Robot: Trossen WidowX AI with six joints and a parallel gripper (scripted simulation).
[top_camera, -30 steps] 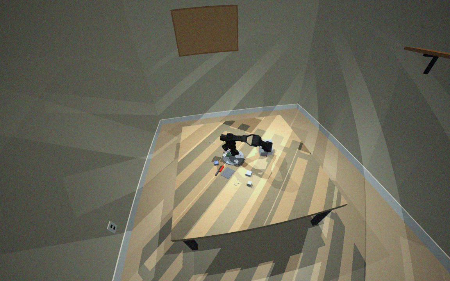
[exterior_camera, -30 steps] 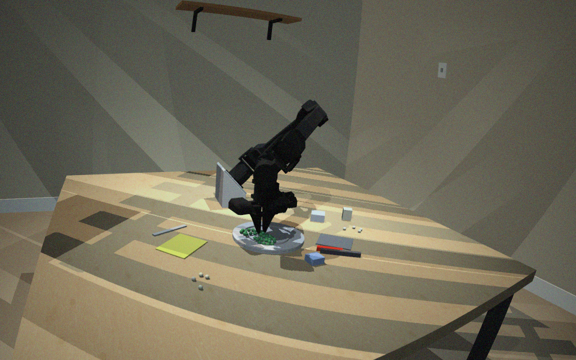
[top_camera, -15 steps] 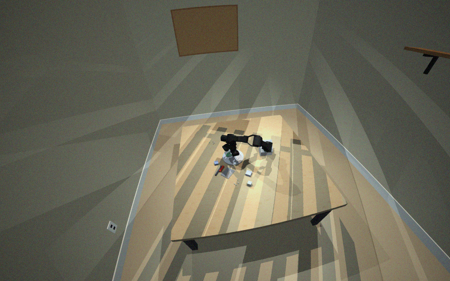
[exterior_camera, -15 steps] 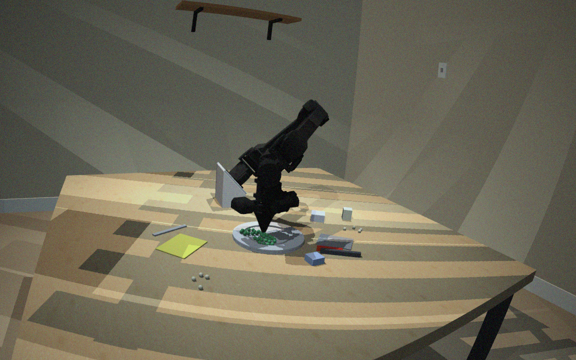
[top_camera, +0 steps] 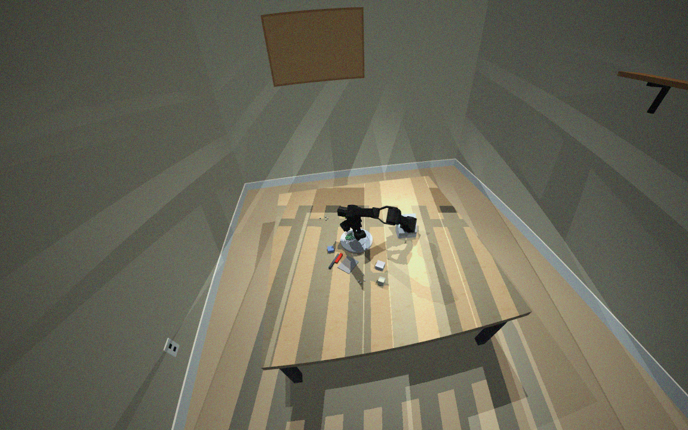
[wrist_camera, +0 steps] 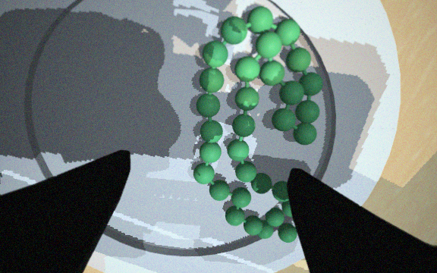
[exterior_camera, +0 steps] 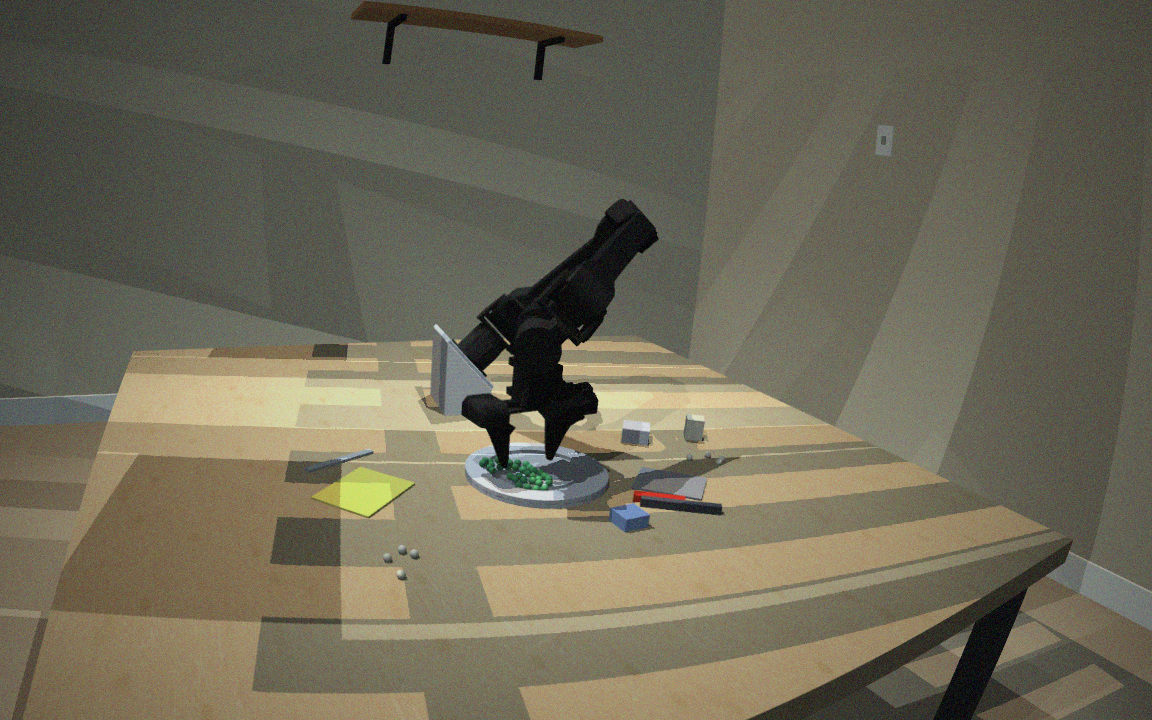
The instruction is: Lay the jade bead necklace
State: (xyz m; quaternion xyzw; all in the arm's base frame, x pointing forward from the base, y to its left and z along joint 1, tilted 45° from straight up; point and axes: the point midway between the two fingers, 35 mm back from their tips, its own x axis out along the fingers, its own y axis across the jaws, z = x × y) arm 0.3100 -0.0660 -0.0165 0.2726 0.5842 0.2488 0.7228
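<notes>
The round grey bead board is 10 mm to the left of my gripper tip and 10 mm below it. The rest, counted from my gripper tip: grey plate: 180 mm to the left, 100 mm ahead, 20 mm below; then blue block: 170 mm ahead, 50 mm to the left, 10 mm below; then red and black pen: 160 mm ahead, 130 mm to the left, 20 mm below.
</notes>
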